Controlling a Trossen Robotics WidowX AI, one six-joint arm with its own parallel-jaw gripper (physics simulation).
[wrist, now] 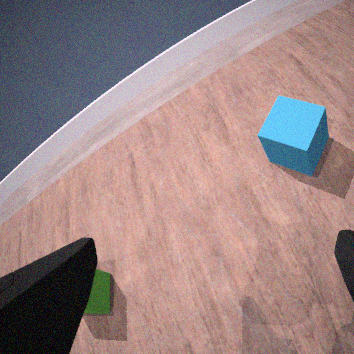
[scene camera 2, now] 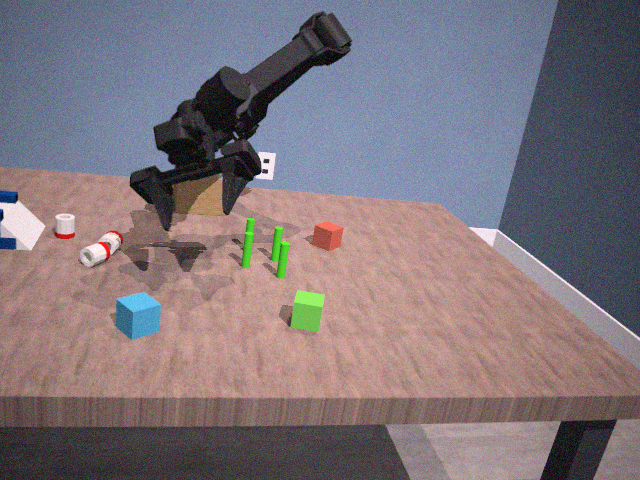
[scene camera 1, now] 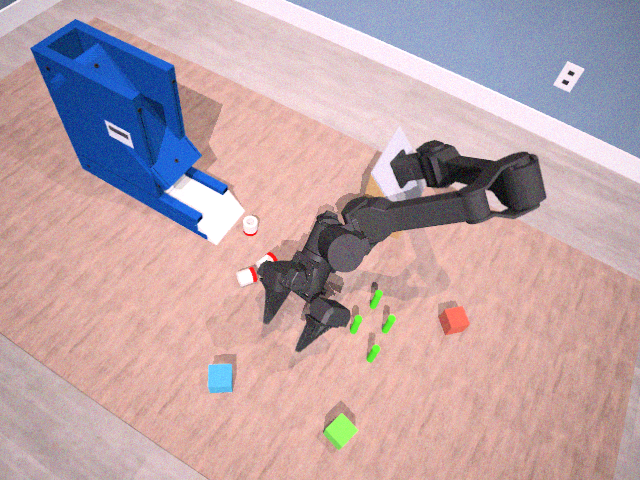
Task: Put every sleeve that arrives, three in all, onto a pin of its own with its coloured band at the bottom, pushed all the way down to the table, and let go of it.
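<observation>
One white sleeve (scene camera 1: 250, 227) (scene camera 2: 65, 226) stands upright by the chute's lip, its red band at the bottom. A second sleeve (scene camera 1: 245, 277) (scene camera 2: 93, 255) and a third sleeve (scene camera 1: 265, 259) (scene camera 2: 110, 241) lie on their sides close together, partly behind the gripper's body in scene camera 1, with bands toward the right. Several green pins, among them a front pin (scene camera 1: 373, 353) (scene camera 2: 282, 259) and a left pin (scene camera 1: 356, 324) (scene camera 2: 247, 250), stand bare. My gripper (scene camera 1: 281, 336) (scene camera 2: 196, 221) (wrist: 221, 249) is open and empty above the table, left of the pins. The wrist view shows no sleeve.
A blue dispenser (scene camera 1: 103, 118) with a white chute (scene camera 1: 217, 215) (scene camera 2: 19, 227) stands at the left. A blue cube (scene camera 1: 220, 378) (scene camera 2: 138, 316) (wrist: 295, 132), a green cube (scene camera 1: 340, 430) (scene camera 2: 308, 311) (wrist: 100, 294) and a red cube (scene camera 1: 454, 320) (scene camera 2: 327, 236) lie around. A wooden block (scene camera 2: 201, 196) stands behind.
</observation>
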